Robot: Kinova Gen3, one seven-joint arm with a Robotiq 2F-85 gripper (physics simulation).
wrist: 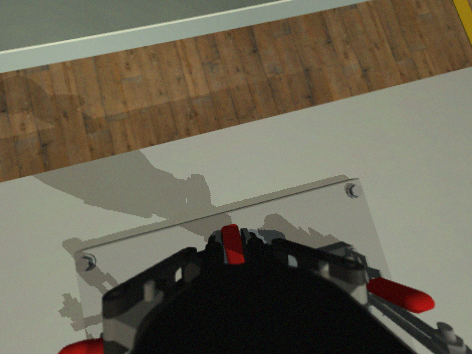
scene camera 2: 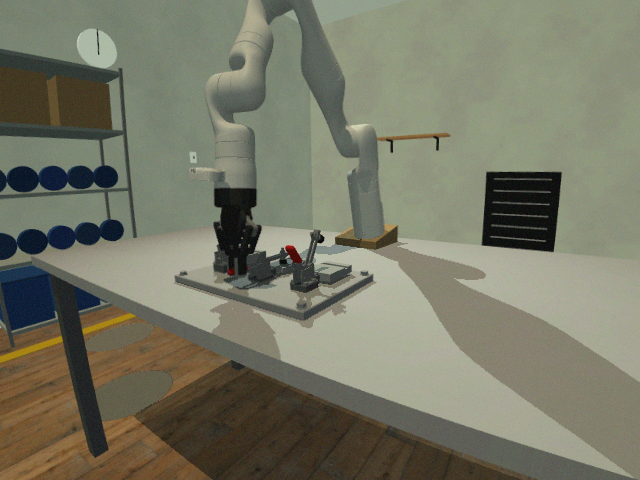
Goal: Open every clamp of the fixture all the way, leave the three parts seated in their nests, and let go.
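Where they show: gripper, fingertip midpoint: (wrist: 231,238) (scene camera 2: 237,276); arm's base, origin of the base link: (scene camera 2: 368,233).
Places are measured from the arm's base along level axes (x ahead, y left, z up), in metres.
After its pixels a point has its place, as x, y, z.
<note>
The grey fixture plate (scene camera 2: 273,299) {0.521, 0.205, -0.020} (wrist: 310,205) {0.555, 0.003, -0.020} carries three clamps with red handles. My gripper (scene camera 2: 237,266) {0.528, 0.103, -0.001} (wrist: 231,238) {0.528, 0.103, -0.001} points down and is shut on the middle clamp's red handle (scene camera 2: 230,271) {0.543, 0.107, 0.013} (wrist: 233,252) {0.519, 0.102, 0.016}, low over the plate. This clamp's arm (scene camera 2: 276,256) lies low, toward the plate's middle. The near clamp (scene camera 2: 303,279) {0.460, 0.212, 0.002} has its arm (scene camera 2: 311,251) raised; its red handle (scene camera 2: 293,253) (wrist: 400,294) tilts up. The far clamp (scene camera 2: 220,261) {0.505, -0.005, 0.005} is mostly hidden behind the gripper; its red handle (wrist: 82,346) {0.487, 0.199, 0.061} shows at the lower left. One grey part (scene camera 2: 334,271) {0.385, 0.215, 0.001} sits beside the near clamp; the others are partly hidden.
The fixture stands on a pale table (scene camera 2: 413,330) {0.436, 0.415, -0.035} (wrist: 280,165) {0.609, 0.031, -0.035}. Bolt heads (scene camera 2: 301,305) (wrist: 353,190) stick up at the plate's corners. The robot's base block (scene camera 2: 379,238) {0.018, 0.054, -0.007} is behind to the right. A storage shelf (scene camera 2: 125,155) stands beyond the table at the left.
</note>
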